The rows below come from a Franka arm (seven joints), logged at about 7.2 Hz.
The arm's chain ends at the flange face. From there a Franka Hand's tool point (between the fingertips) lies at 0.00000 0.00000 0.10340 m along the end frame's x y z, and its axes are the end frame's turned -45 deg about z.
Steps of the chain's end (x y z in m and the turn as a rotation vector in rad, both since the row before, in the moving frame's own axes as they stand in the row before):
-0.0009 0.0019 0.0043 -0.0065 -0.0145 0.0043
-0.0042 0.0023 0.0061 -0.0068 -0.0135 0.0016
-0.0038 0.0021 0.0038 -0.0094 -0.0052 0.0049
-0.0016 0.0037 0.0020 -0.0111 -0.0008 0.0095
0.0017 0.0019 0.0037 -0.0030 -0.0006 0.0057
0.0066 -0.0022 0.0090 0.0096 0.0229 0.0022
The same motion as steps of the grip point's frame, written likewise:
-0.0035 0.0001 0.0043 0.0057 -0.0148 0.0043
-0.0061 -0.0018 0.0061 0.0047 -0.0144 0.0016
-0.0052 -0.0009 0.0038 -0.0030 -0.0103 0.0049
-0.0046 0.0022 0.0020 -0.0073 -0.0084 0.0095
-0.0004 0.0027 0.0037 -0.0017 -0.0025 0.0057
0.0086 0.0041 0.0090 -0.0094 0.0230 0.0022

